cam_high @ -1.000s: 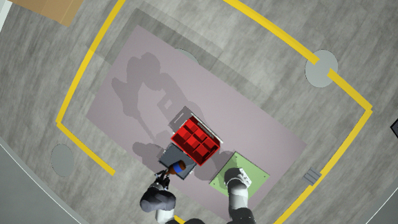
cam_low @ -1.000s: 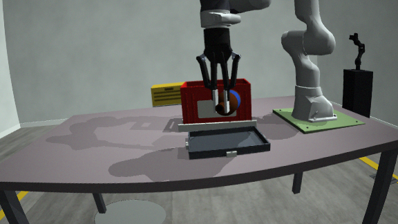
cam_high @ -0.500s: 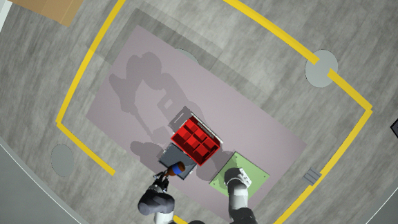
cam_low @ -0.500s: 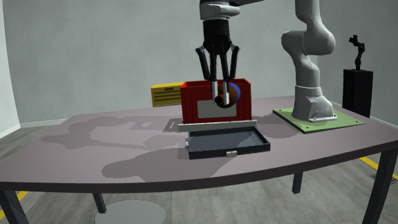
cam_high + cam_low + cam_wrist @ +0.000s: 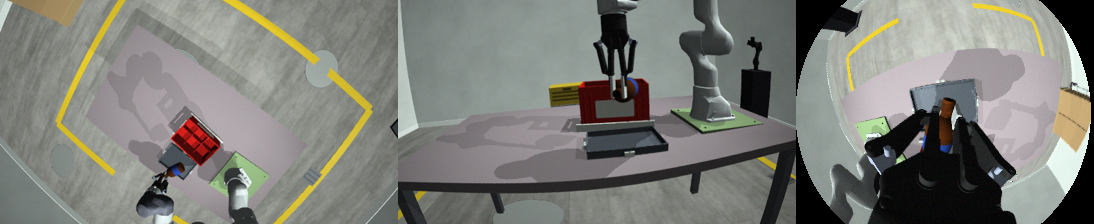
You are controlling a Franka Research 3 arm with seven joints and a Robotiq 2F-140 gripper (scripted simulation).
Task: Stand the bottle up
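Now: hand 50 mm to the left of the glass bottle, 20 mm above it and 10 mm past it. From my hand the other things lie so: tray: 190 mm below, 50 mm to the right, 10 mm behind; then red crate: 310 mm to the right, 120 mm below, 20 mm ahead.
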